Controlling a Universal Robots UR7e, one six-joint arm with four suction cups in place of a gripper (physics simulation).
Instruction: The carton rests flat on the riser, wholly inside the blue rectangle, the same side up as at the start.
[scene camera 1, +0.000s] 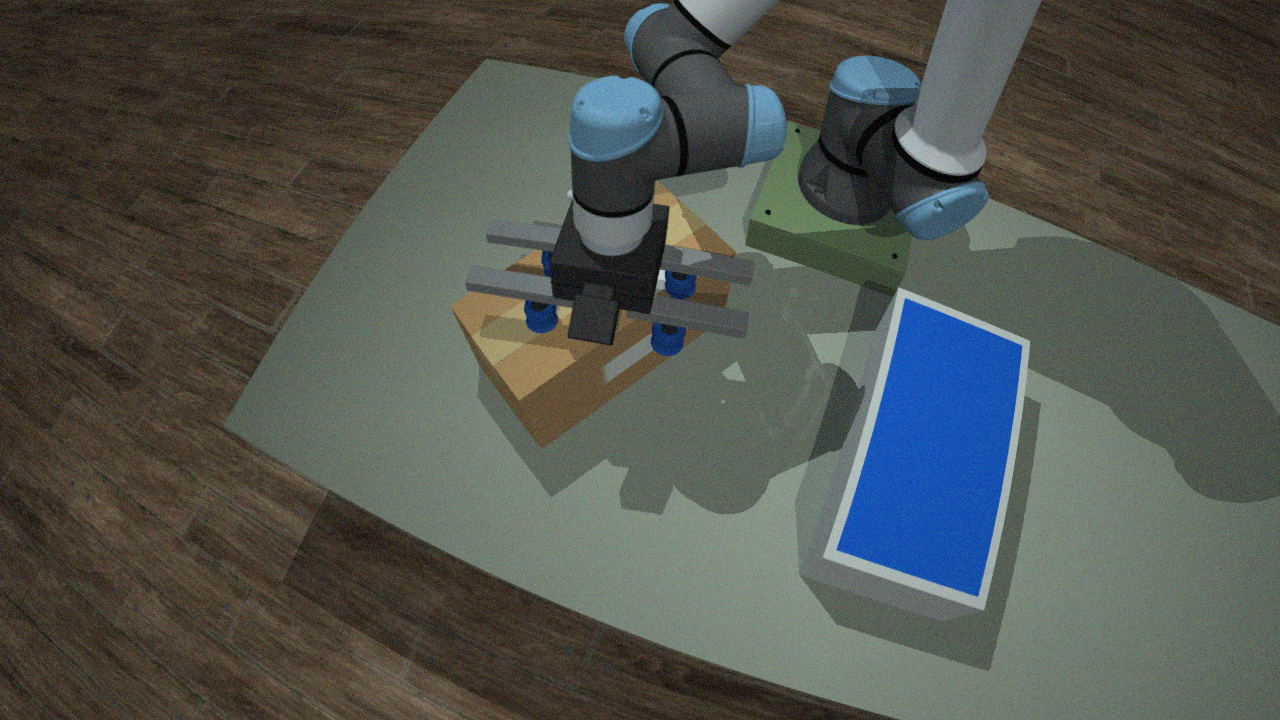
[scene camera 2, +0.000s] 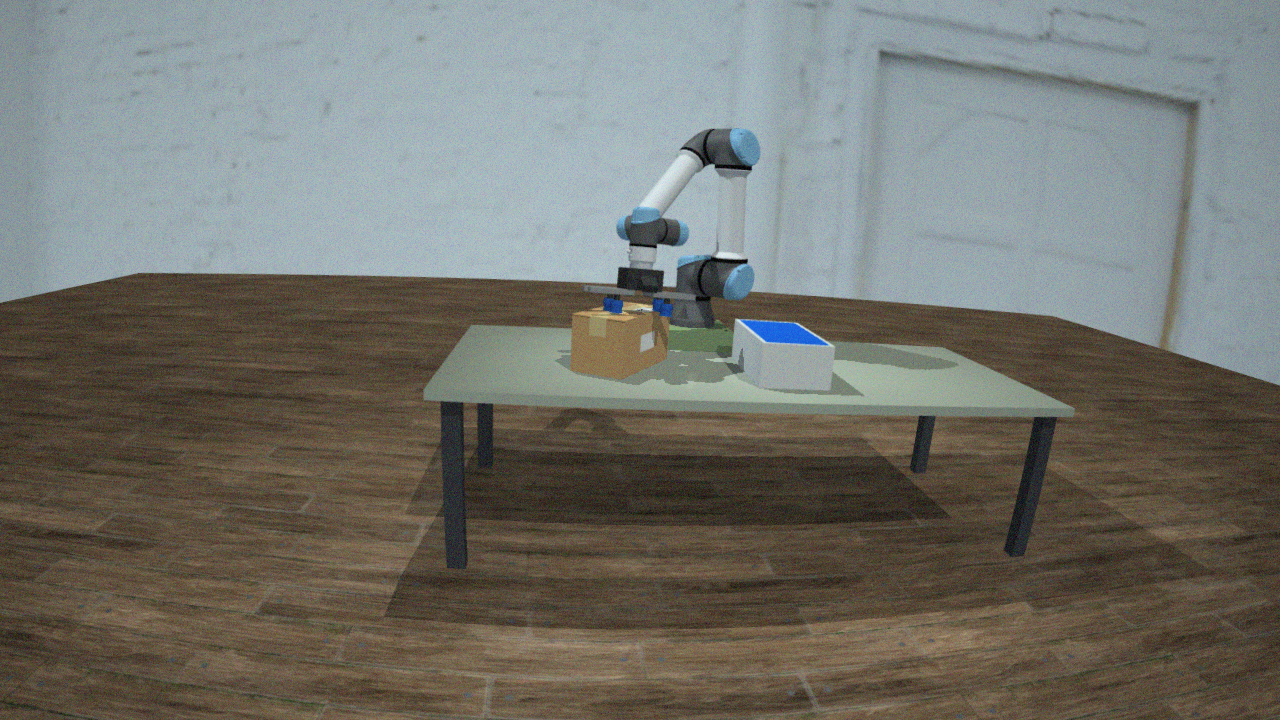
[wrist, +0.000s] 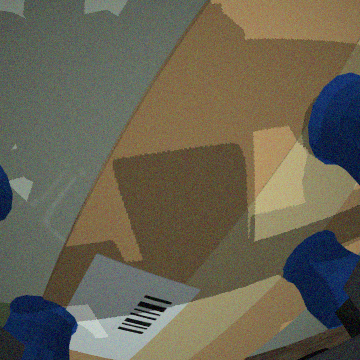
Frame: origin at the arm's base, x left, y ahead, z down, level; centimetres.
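Seen in the pictures: hand, its tool point: (scene camera 2: 637, 313) (wrist: 172, 233); arm's base, origin of its link: (scene camera 1: 845, 186) (scene camera 2: 691, 324).
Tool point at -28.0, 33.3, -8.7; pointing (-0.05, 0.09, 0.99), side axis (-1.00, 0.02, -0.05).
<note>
Pixels of each thing's top centre, then the offset from my tool point to it, as dx, dy, dz. Level surfaces: height alone.
- brown carton, centre of its top: (wrist: 241, 277) (scene camera 1: 592, 276) (scene camera 2: 624, 310) -2.8, -3.3, -0.2
- table, height of its surface: dz +15.1
- white barcode label, centre of its top: (wrist: 143, 316) +2.1, -4.6, -0.2
- grey riser, centre of its top: (scene camera 1: 944, 437) (scene camera 2: 782, 331) +40.8, +7.4, +3.1
- blue rectangle, centre of its top: (scene camera 1: 944, 437) (scene camera 2: 782, 331) +40.8, +7.4, +3.1
The brown carton (scene camera 1: 546, 376) (scene camera 2: 617, 345) (wrist: 186, 107) rests on the table (scene camera 1: 385, 420) (scene camera 2: 510, 372), left of the riser. A white barcode label (wrist: 121, 321) sits on its top face. My suction gripper (scene camera 1: 609, 300) (scene camera 2: 637, 305) sits down on the carton's top. Its blue cups (scene camera 1: 540, 316) (scene camera 1: 667, 337) touch the cardboard. In the wrist view two cups (wrist: 336, 121) (wrist: 318, 275) lie on the carton, one cup (wrist: 39, 325) is at its edge by the label, and the far left one is over the table. The grey riser (scene camera 1: 895, 595) (scene camera 2: 783, 367) carries the blue rectangle (scene camera 1: 930, 447) (scene camera 2: 780, 332), which is bare.
The arm's base stands on a green plate (scene camera 1: 823, 242) behind the riser and carton. The arm's elbow and wrist joints hang over the carton's far end. The table edge runs close to the carton's left side.
</note>
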